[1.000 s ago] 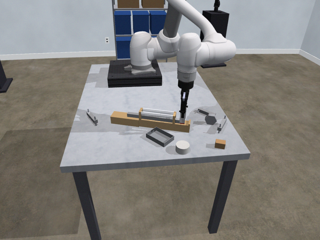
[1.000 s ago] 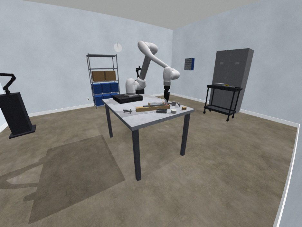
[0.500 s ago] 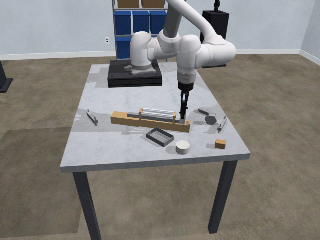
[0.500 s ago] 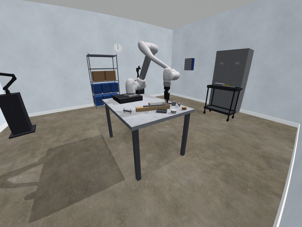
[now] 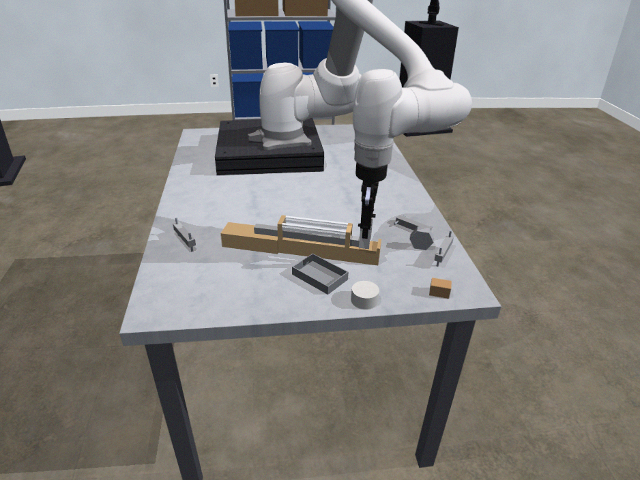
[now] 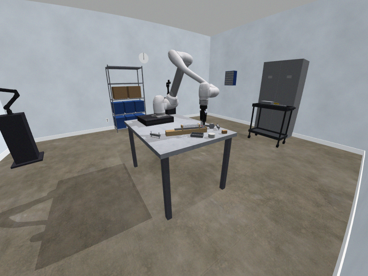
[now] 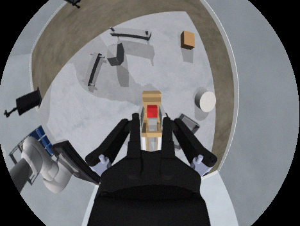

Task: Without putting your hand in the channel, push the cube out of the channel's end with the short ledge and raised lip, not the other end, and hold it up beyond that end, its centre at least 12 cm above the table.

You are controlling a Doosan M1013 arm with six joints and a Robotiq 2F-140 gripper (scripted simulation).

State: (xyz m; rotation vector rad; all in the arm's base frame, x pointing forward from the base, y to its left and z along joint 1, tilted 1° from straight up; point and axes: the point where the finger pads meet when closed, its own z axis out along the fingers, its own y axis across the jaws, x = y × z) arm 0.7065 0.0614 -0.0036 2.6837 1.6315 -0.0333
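My gripper is now 3 cm above the red cube. Also, from my hand: grey tray (14 cm to the right, 8 cm below, 5 cm ahead); then tan wooden channel (12 cm to the right, 6 cm behind, 3 cm below); then grey hexagonal piece (18 cm to the left, 5 cm below, 1 cm behind).
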